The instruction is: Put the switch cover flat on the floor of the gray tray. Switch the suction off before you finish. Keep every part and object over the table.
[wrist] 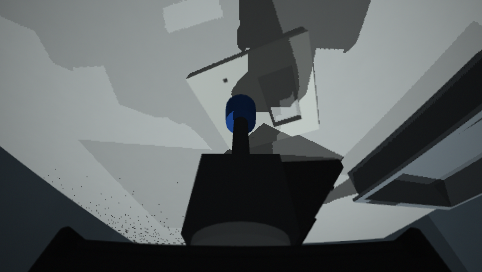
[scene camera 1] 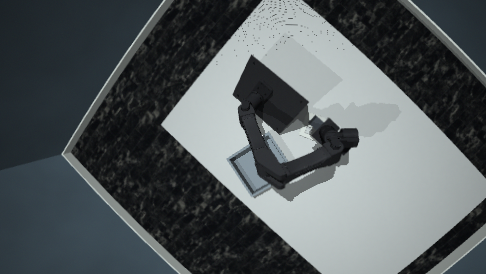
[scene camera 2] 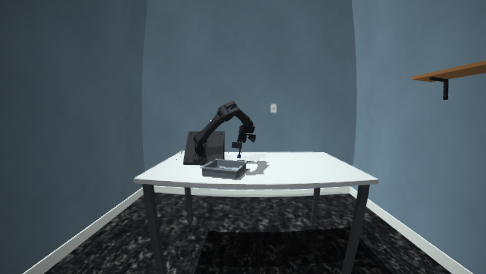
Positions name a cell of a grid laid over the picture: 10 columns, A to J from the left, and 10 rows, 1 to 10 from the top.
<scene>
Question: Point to a gray tray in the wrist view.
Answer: I7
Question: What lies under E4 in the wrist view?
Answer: My suction cup.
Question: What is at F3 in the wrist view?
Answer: A switch cover.
</scene>
